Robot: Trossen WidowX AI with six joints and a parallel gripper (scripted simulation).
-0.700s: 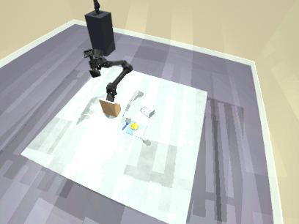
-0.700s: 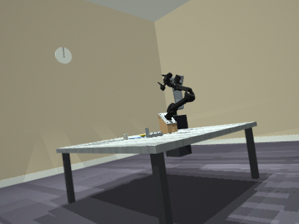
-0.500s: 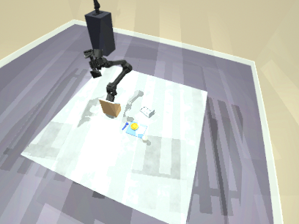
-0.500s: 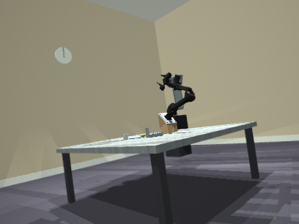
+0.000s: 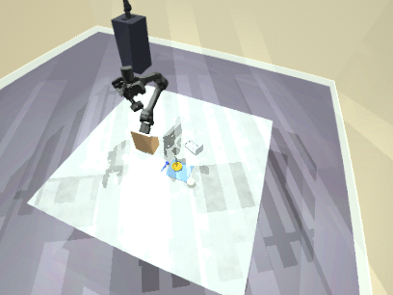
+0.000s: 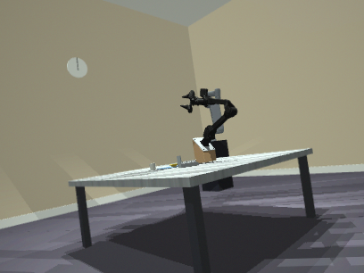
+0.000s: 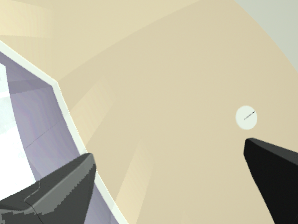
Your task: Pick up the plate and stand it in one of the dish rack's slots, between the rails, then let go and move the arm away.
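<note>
Now: the yellow plate 500 mm below my gripper tip, 210 mm ahead of it and 60 mm to the left of it. From my gripper tip the other things lie so: white cup (490 mm below, 350 mm ahead, 20 mm to the right); then light blue mat (510 mm below, 240 mm ahead, 50 mm to the left); then blue spoon (510 mm below, 130 mm ahead, 40 mm to the left).
</note>
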